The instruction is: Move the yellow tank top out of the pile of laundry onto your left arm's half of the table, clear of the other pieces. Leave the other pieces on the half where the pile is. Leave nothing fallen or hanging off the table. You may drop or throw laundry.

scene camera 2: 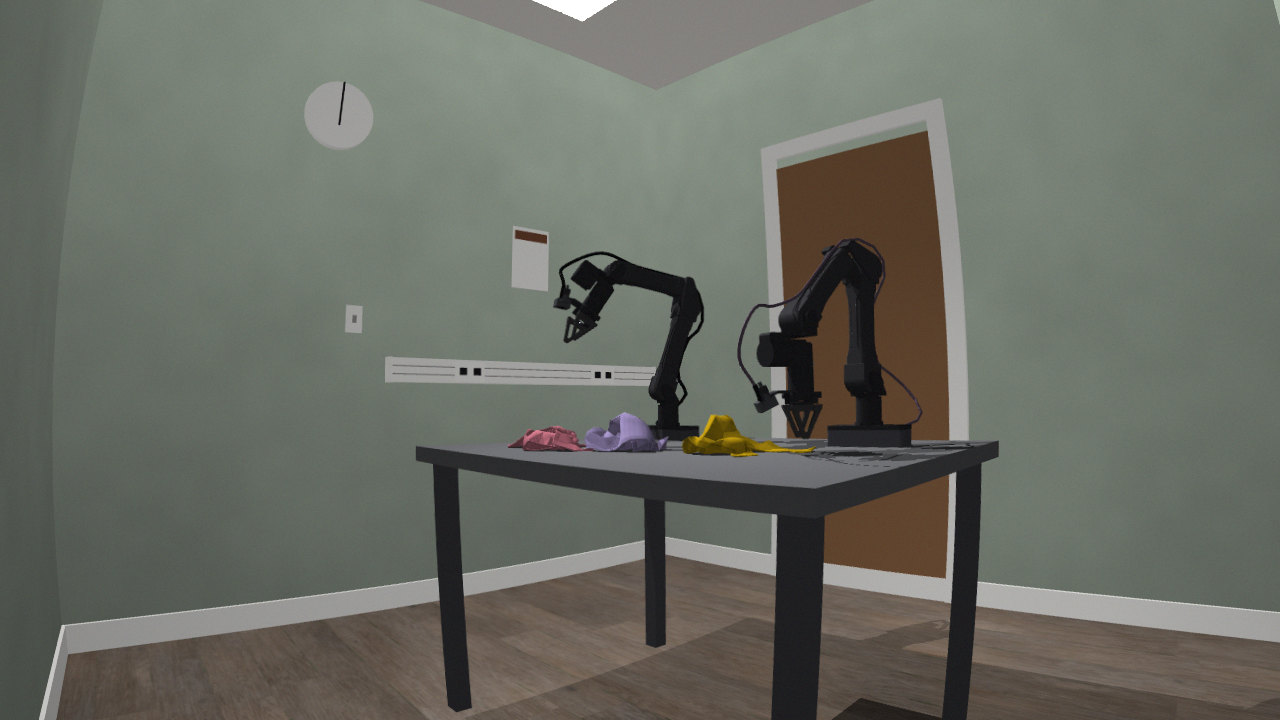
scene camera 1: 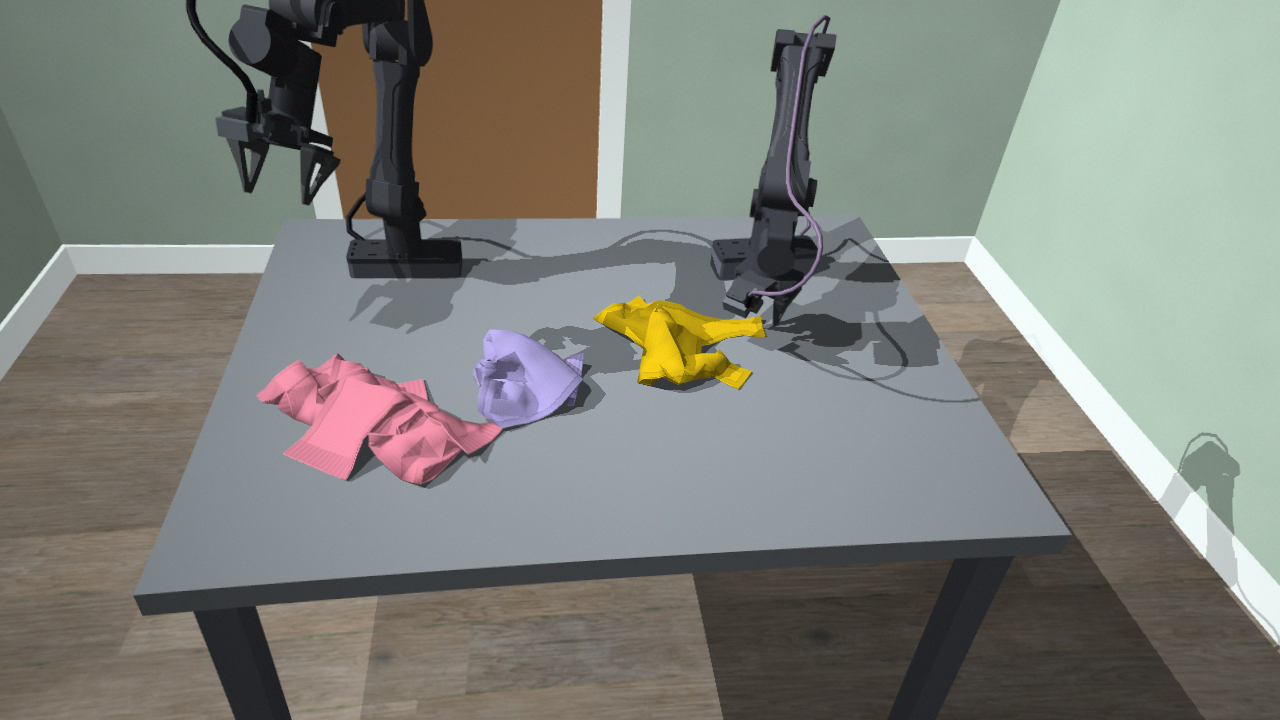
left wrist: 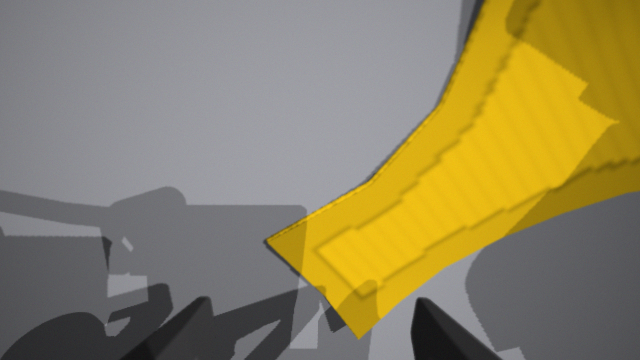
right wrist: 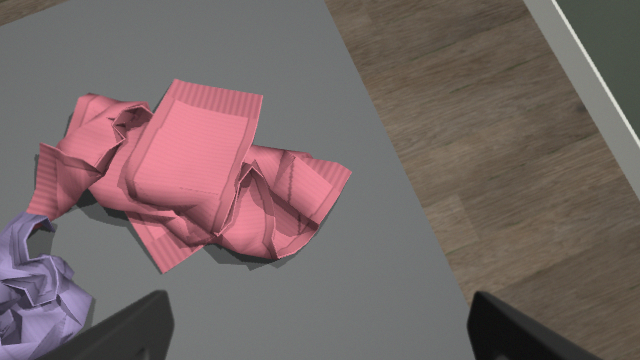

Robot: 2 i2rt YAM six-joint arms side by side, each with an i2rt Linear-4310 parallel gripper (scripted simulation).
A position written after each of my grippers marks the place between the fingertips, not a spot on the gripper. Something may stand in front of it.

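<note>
Scene camera 2 shows me my left gripper (scene camera 2: 802,438), and I find the same gripper (left wrist: 313,314) in the left wrist view, while my right gripper (scene camera 1: 276,198) is in scene camera 1. There is a lavender garment (scene camera 1: 521,381), and scene camera 2 also has the lavender garment (scene camera 2: 626,431). I see a pink garment (scene camera 1: 344,402) as well; it is the pink garment (scene camera 2: 555,437) of scene camera 2 and the pink garment (right wrist: 188,175) of the right wrist view. An arm base (scene camera 1: 355,270) is visible to me too.
</note>
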